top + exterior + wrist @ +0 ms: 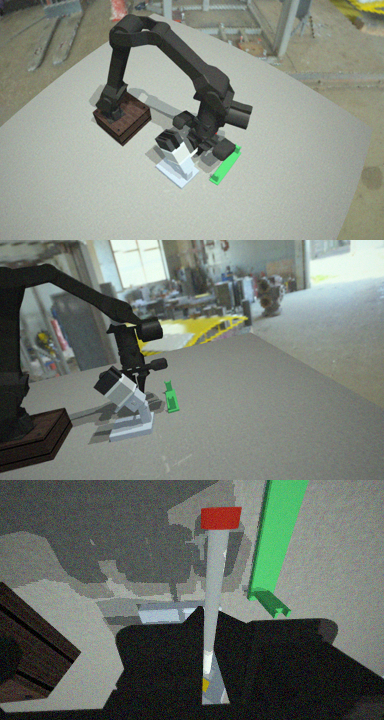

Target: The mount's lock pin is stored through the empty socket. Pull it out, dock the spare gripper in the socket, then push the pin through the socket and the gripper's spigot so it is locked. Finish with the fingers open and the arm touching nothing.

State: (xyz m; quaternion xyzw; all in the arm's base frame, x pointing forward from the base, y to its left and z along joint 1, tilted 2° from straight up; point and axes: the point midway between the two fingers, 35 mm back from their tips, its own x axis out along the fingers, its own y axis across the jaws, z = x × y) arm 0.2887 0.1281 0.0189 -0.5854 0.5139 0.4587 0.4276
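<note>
The socket lies 10 mm behind my gripper tip and 60 mm to the right of it. Also, from my gripper tip: green strip (70 mm ahead, 50 mm to the left, 30 mm below); spare gripper (20 mm behind, 70 mm to the right, 70 mm above).
</note>
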